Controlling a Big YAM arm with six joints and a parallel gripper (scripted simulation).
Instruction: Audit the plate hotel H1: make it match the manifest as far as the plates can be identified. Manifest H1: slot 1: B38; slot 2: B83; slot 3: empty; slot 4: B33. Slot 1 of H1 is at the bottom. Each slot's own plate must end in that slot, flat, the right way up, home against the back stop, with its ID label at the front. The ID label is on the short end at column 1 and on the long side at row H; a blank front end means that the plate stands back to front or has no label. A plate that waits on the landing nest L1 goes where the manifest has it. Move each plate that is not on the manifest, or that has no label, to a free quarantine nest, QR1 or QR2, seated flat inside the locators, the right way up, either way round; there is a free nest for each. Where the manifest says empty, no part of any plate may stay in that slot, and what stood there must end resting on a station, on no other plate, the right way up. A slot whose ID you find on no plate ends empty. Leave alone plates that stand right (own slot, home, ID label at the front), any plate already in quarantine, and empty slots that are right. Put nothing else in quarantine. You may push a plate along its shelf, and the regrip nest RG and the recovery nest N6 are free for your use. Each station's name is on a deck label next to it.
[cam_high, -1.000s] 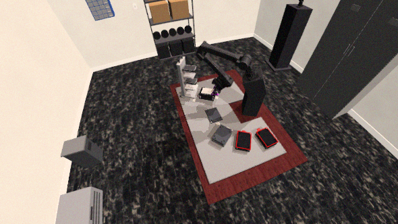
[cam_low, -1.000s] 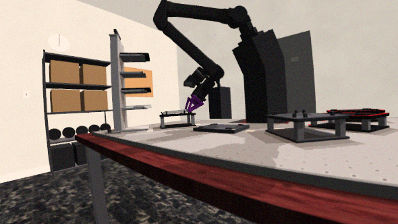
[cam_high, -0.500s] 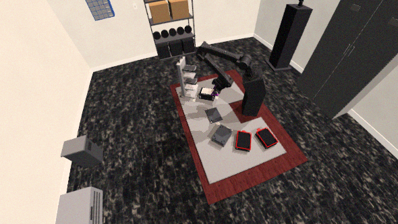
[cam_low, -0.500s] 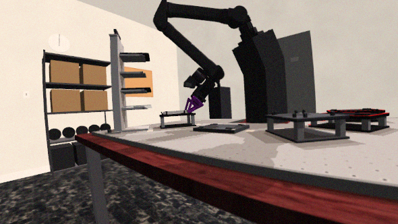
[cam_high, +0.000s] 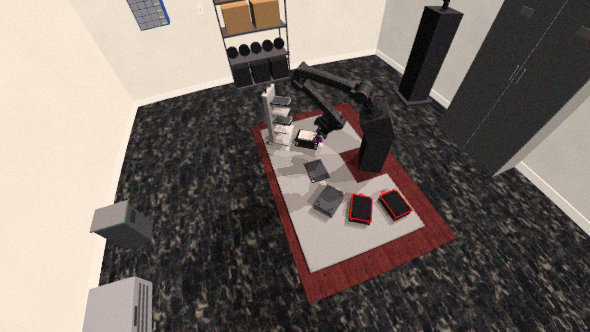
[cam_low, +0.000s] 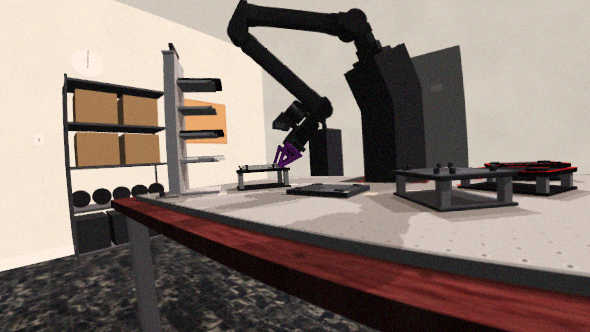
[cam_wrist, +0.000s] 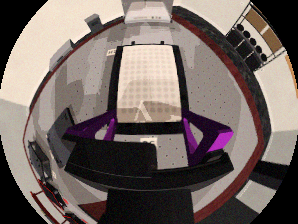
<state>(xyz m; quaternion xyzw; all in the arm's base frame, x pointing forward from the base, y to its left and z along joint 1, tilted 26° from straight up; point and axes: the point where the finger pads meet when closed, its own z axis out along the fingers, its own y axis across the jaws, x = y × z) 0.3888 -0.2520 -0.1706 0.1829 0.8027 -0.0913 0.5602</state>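
My hand is 50 mm short of the white plate and 20 mm to the left of it. Also, from my hand: dark plate: 270 mm above, 210 mm ahead, 100 mm to the right.
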